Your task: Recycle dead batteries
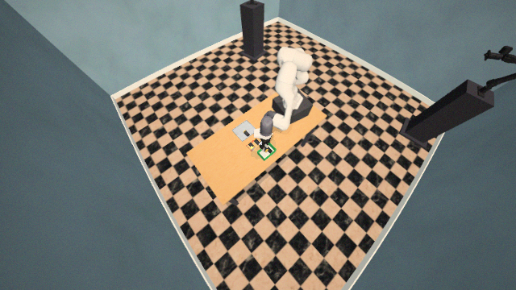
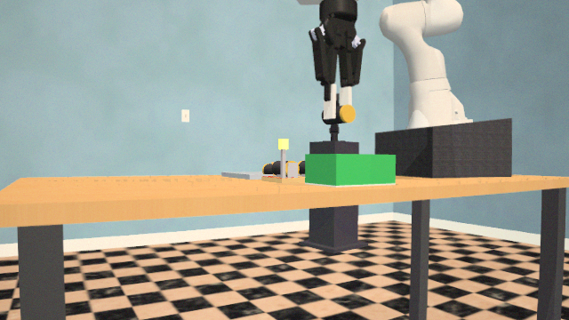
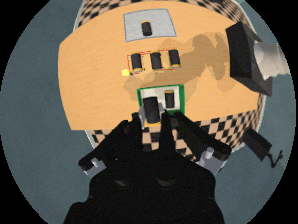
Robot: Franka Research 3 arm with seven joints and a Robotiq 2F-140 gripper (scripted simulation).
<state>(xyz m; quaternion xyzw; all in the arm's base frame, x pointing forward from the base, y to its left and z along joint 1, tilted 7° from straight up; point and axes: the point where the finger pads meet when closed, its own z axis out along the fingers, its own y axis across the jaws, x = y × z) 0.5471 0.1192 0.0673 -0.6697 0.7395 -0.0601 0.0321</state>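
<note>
Right now the green recycling box is 30 mm behind my hand, 10 mm to the left of it and 140 mm below it.
</note>
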